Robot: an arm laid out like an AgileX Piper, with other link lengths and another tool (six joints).
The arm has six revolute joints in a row. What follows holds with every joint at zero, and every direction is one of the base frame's. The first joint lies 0.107 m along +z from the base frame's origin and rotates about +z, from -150 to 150 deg. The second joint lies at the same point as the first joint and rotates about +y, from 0 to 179.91 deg. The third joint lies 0.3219 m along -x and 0.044 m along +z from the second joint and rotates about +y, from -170 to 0 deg. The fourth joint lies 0.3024 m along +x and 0.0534 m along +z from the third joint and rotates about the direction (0.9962, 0, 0.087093), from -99.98 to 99.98 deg. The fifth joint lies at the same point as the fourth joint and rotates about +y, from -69.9 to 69.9 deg. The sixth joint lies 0.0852 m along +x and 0.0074 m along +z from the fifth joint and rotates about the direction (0.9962, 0, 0.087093), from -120 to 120 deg. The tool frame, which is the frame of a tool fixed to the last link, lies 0.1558 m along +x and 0.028 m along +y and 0.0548 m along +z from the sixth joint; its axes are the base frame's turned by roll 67.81, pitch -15.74 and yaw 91.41 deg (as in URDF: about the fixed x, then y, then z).
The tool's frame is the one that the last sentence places.
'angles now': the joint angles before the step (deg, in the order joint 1, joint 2, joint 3, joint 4, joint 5, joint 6). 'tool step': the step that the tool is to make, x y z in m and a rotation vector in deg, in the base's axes. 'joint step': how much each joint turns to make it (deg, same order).
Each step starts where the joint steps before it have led.
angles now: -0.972, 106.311, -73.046, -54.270, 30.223, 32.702
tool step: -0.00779, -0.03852, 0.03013, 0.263, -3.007, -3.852
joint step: -3.798, -2.889, -0.001, 0.393, -0.170, 0.000
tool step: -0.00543, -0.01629, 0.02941, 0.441, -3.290, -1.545
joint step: -1.902, -2.765, 0.047, 0.495, -0.817, 0.069
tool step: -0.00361, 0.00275, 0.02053, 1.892, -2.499, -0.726
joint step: -0.015, -2.155, 0.000, 2.278, -0.174, 0.001
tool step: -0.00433, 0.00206, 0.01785, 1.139, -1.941, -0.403
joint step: 0.001, -1.946, 0.062, 1.621, 0.000, -0.237
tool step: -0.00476, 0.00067, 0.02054, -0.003, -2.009, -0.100
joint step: -0.001, -2.047, 0.000, 0.291, 0.052, -0.047
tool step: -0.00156, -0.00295, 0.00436, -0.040, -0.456, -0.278
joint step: -0.326, -0.412, -0.001, 0.000, -0.067, 0.001
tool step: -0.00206, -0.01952, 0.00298, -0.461, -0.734, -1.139
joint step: -2.274, 0.054, 0.000, -0.655, -1.303, 0.000
